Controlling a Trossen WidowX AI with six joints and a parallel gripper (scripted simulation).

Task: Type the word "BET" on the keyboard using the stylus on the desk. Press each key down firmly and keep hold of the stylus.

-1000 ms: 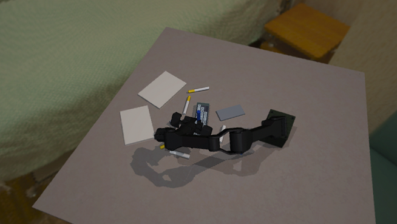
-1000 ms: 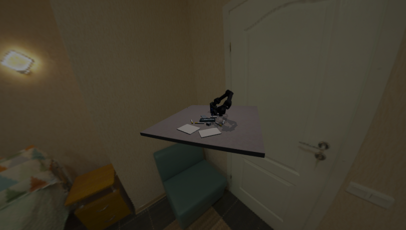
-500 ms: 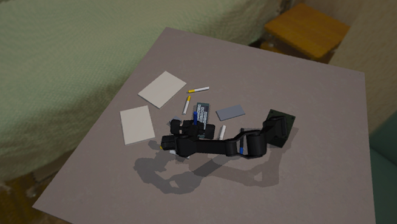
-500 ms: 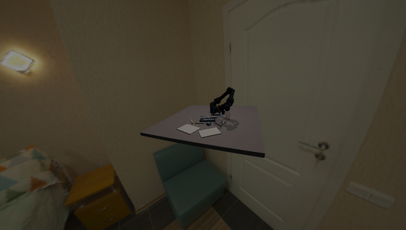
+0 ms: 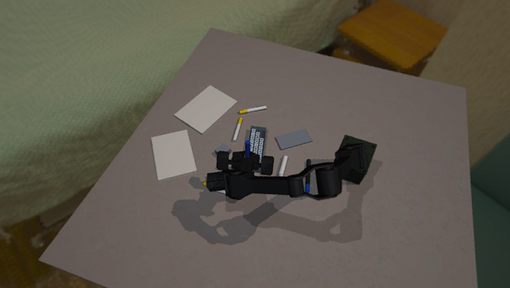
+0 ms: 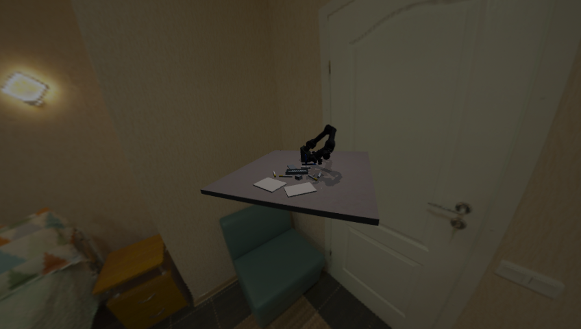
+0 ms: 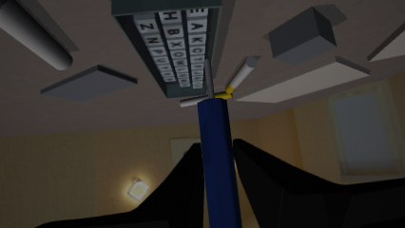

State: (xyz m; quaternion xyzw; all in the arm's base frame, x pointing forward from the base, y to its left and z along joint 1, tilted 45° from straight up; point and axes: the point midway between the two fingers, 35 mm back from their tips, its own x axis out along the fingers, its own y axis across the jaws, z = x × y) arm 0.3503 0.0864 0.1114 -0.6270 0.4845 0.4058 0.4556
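Right now the E key is 100 mm below my gripper tip. Round my gripper tip: T key (100 mm below, 80 mm to the right, 10 mm ahead); then small grey block (110 mm ahead, 100 mm below, 30 mm to the right); then blue stylus (10 mm below).
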